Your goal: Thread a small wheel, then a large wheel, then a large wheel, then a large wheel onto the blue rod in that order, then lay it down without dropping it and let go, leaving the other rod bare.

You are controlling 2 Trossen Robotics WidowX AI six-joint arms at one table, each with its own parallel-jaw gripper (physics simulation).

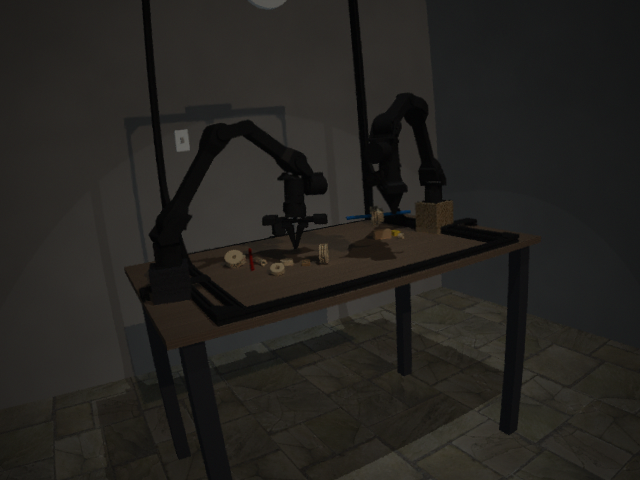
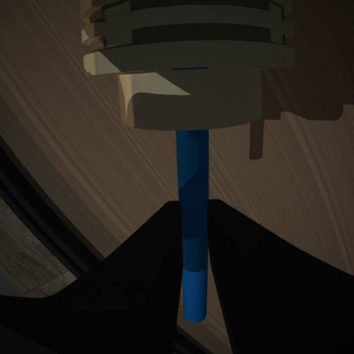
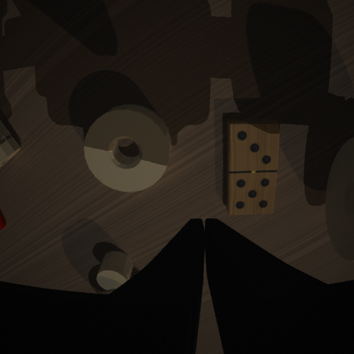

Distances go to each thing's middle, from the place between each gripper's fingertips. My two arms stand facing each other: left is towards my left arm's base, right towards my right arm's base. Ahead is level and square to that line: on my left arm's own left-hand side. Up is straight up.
The blue rod (image 2: 192, 146) is 30 mm behind my left hand and 40 mm to the right of it. Round my left hand: domino (image 3: 252, 144) 160 mm behind, 210 mm to the right, 130 mm below.
My right hand is 4 cm above the domino, 2 cm to the right of it and 1 cm short of it. Also, from my right hand: blue rod 20 cm to the left, 15 cm ahead, 8 cm above.
